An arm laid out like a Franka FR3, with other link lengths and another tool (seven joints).
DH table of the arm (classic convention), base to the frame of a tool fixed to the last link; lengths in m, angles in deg. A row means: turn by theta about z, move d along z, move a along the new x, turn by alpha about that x. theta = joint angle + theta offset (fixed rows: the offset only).
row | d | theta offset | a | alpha
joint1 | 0.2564 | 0 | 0 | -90
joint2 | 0 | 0 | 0 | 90
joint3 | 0.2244 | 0 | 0.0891 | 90
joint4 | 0 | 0 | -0.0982 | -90
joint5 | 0.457 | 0 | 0 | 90
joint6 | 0 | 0 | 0.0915 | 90
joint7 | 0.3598 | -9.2 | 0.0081 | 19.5
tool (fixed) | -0.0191 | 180 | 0 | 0
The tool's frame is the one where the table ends.
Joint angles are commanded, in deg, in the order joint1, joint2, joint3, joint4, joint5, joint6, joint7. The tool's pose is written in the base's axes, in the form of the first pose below.
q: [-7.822 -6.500 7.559 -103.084 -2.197 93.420 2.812]
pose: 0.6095 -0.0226 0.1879; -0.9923 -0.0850 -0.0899; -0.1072 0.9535 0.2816; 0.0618 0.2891 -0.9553
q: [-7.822 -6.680 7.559 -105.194 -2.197 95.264 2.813]
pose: 0.6095 -0.0228 0.1723; -0.9921 -0.0856 -0.0917; -0.1083 0.9535 0.2813; 0.0634 0.2890 -0.9552
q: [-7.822 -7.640 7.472 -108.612 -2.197 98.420 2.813]
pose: 0.6106 -0.0240 0.1542; -0.9927 -0.0895 -0.0804; -0.1087 0.9539 0.2796; 0.0517 0.2863 -0.9567
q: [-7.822 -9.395 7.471 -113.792 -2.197 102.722 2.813]
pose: 0.6083 -0.0248 0.1292; -0.9931 -0.0961 -0.0668; -0.1110 0.9547 0.2762; 0.0372 0.2817 -0.9588
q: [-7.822 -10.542 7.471 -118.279 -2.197 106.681 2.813]
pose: 0.6054 -0.0255 0.1040; -0.9932 -0.1013 -0.0574; -0.1132 0.9550 0.2742; 0.0270 0.2788 -0.9600
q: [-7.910 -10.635 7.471 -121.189 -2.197 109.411 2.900]
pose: 0.6016 -0.0267 0.0811; -0.9933 -0.0996 -0.0584; -0.1119 0.9550 0.2746; 0.0284 0.2793 -0.9598
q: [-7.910 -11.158 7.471 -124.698 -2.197 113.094 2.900]
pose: 0.5994 -0.0270 0.0586; -0.9933 -0.1051 -0.0476; -0.1142 0.9549 0.2742; 0.0166 0.2778 -0.9605
